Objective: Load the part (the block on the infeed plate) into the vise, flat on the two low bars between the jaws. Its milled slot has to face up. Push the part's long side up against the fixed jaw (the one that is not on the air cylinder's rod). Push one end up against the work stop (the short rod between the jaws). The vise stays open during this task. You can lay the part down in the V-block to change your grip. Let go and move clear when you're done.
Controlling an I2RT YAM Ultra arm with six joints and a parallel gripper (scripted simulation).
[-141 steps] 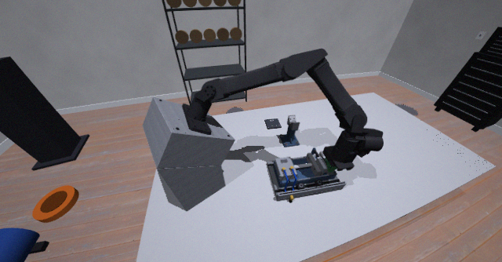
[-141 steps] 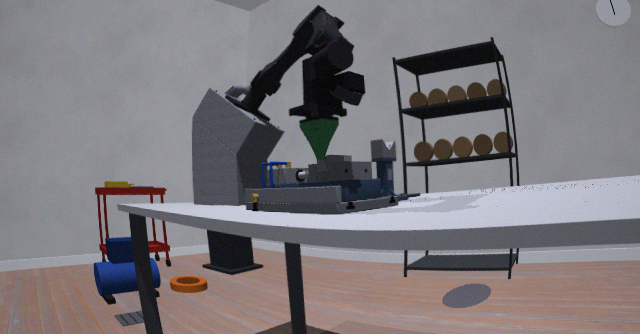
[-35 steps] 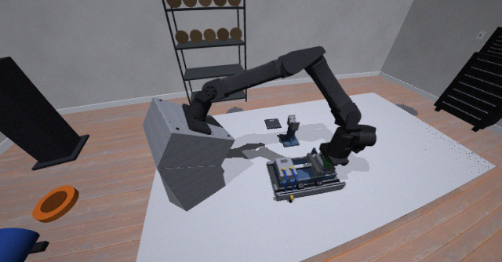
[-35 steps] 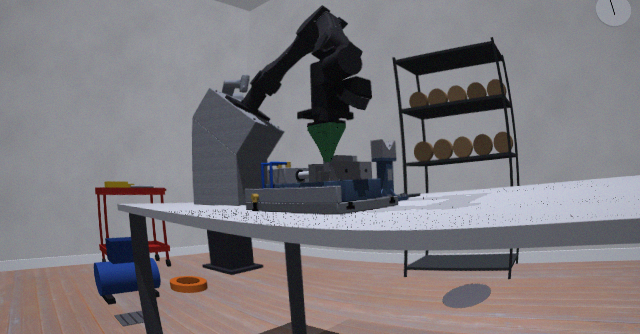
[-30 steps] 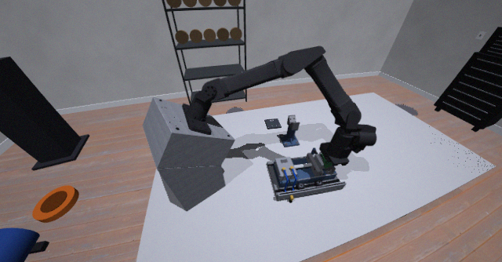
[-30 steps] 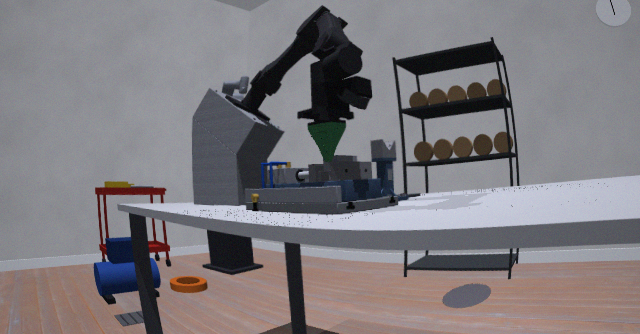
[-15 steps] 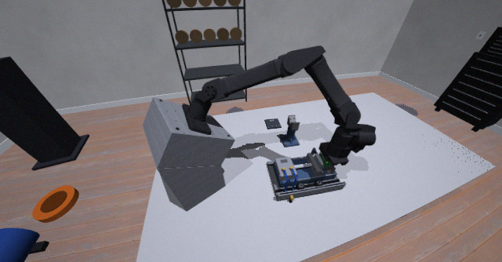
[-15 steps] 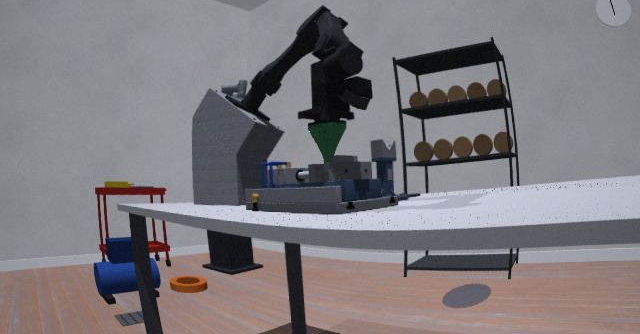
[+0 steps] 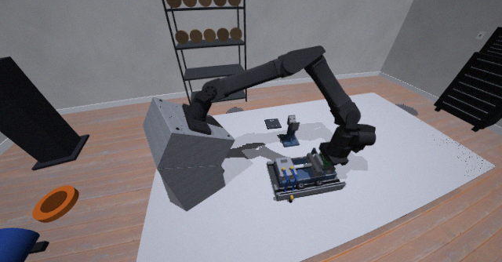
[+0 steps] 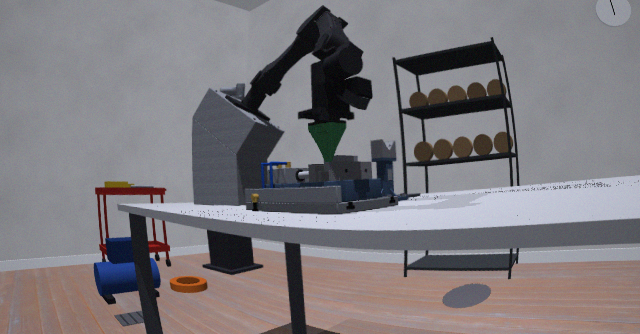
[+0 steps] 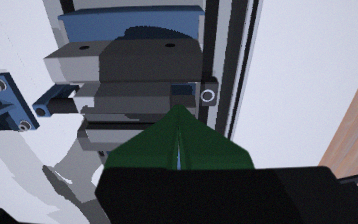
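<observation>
Now: hand 30 mm to the right of the part, 10 mm short of it and 10 mm above it. Round my hand: work stop 80 mm to the left, 20 mm below, 20 mm ahead; fixed jaw 40 mm ahead, 30 mm to the left, 30 mm below; moving jaw 40 mm to the left, 30 mm below, 20 mm behind.
</observation>
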